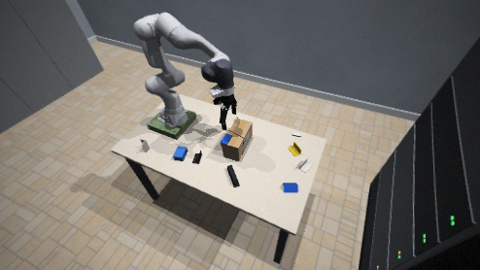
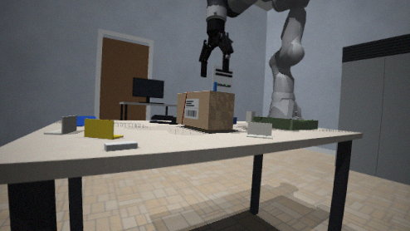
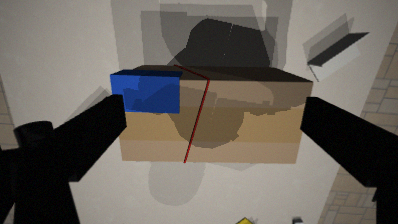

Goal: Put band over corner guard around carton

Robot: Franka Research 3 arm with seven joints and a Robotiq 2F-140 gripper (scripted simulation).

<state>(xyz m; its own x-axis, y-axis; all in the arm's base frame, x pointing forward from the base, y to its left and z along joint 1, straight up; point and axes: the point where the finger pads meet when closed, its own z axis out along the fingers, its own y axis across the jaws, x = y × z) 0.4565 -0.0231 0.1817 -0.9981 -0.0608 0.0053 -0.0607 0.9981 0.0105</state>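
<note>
The brown carton is 16 cm below my hand, 5 cm ahead of it and 1 cm to the left of it. Also, from my hand: yellow angle piece: 41 cm ahead, 22 cm below, 13 cm to the left; white corner guard: 50 cm ahead, 22 cm below, 3 cm to the left.
</note>
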